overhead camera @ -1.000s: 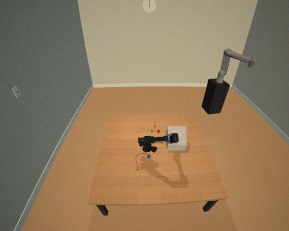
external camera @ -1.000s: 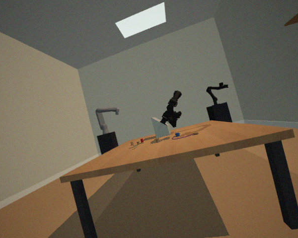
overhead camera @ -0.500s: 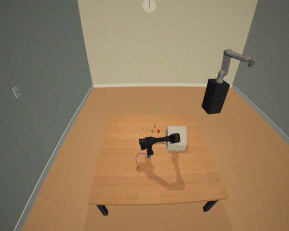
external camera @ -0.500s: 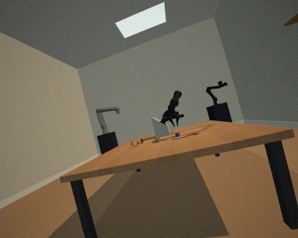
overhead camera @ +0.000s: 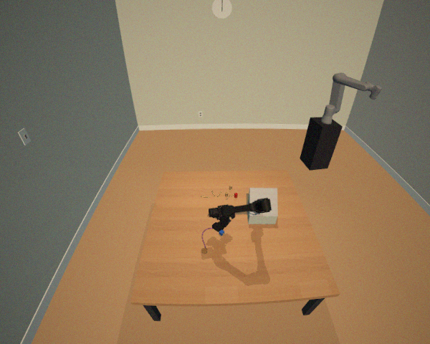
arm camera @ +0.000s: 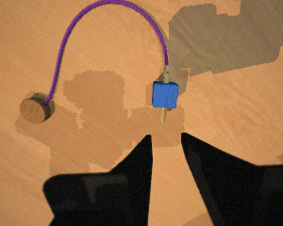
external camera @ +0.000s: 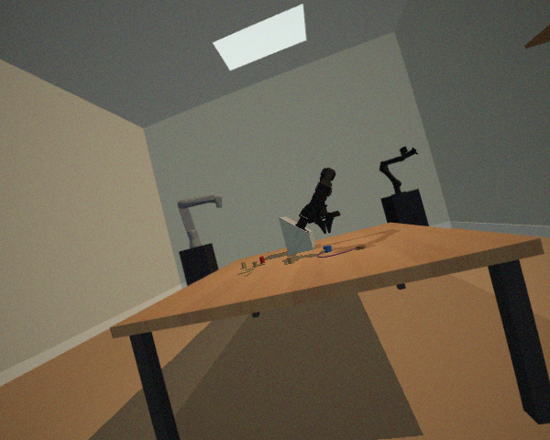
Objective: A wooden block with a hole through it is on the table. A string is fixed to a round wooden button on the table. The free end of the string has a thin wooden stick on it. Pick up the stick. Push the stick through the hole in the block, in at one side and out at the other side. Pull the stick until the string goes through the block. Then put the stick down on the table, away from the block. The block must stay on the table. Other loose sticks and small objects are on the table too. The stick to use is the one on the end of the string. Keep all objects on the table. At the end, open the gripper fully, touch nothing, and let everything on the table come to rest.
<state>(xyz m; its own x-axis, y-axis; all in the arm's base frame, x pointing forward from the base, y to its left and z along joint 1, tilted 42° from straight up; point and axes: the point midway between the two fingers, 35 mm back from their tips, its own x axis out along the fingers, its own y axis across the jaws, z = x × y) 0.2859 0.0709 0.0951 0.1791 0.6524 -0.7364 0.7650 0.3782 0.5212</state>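
The blue block is 10 mm ahead of my gripper tip, 20 mm to the right of it and 80 mm below it. The rest, counted from my gripper tip: wooden cylinder 70 mm ahead, 220 mm to the right, 80 mm below; thin wooden stick 10 mm ahead, 30 mm to the right, 80 mm below; round wooden button 150 mm ahead, 110 mm to the left, 80 mm below.
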